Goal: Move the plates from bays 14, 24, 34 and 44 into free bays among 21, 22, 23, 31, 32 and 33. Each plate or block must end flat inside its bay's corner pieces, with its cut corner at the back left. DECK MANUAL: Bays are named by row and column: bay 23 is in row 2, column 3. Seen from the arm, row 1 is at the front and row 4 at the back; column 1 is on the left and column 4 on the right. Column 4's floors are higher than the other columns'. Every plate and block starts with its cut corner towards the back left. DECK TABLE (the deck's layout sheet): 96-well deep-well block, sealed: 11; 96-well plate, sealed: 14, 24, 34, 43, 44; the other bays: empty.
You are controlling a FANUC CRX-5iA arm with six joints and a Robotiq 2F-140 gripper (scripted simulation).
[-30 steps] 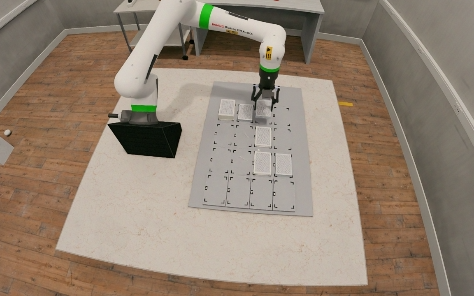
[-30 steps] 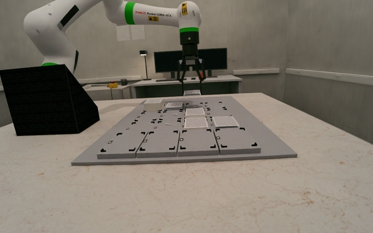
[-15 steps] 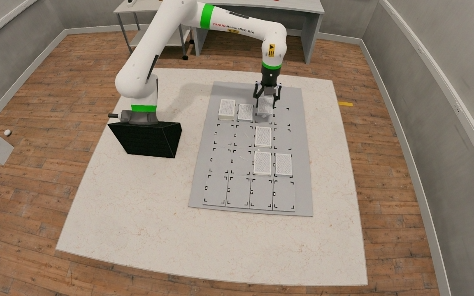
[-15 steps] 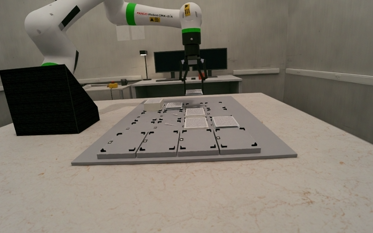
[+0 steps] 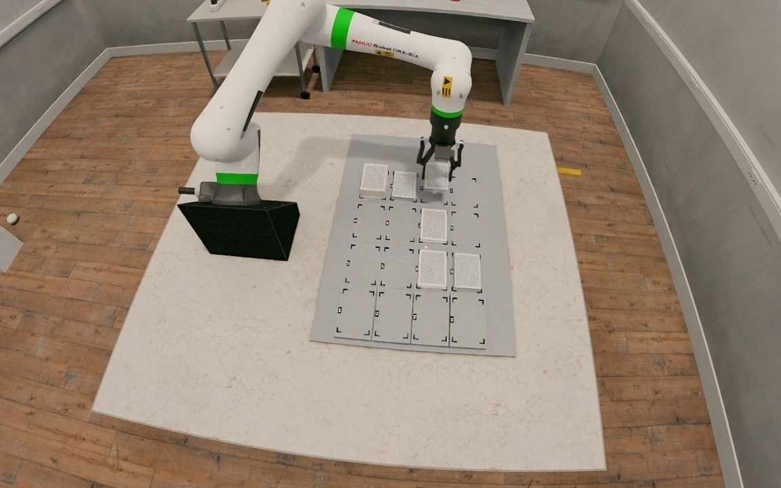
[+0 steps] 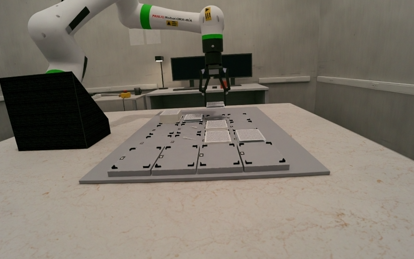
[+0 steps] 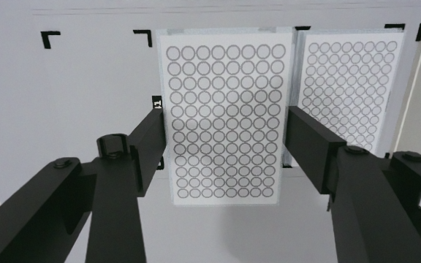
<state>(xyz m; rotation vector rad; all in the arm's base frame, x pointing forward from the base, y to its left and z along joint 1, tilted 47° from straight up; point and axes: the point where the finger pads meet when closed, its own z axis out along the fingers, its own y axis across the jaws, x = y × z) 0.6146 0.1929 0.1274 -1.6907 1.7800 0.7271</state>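
The white square is 9 cm below my hand and 1 cm to the right of it. Also, from my hand: white peg 25 cm to the right, 8 cm below, 3 cm behind; then white deep-well block 21 cm behind, 6 cm below, 1 cm to the left; then white stray piece 16 cm to the right, 10 cm behind, 8 cm below.
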